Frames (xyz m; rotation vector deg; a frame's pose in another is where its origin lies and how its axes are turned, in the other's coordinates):
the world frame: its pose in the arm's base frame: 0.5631 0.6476 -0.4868 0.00 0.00 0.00
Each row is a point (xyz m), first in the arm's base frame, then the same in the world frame.
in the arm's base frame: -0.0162 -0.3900 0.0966
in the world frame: -0.5793 -1.0376 0.5834
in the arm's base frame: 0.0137 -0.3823 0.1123
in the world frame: -0.5494 -1.0299 0.5991
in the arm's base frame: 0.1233 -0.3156 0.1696
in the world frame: -0.4398 -0.9632 0.6564
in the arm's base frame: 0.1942 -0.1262 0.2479
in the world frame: -0.3689 -0.7738 0.7347
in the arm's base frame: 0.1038 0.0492 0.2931
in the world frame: -0.4593 -0.5984 0.7799
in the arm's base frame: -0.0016 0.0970 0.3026
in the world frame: -0.5647 -0.5506 0.7894
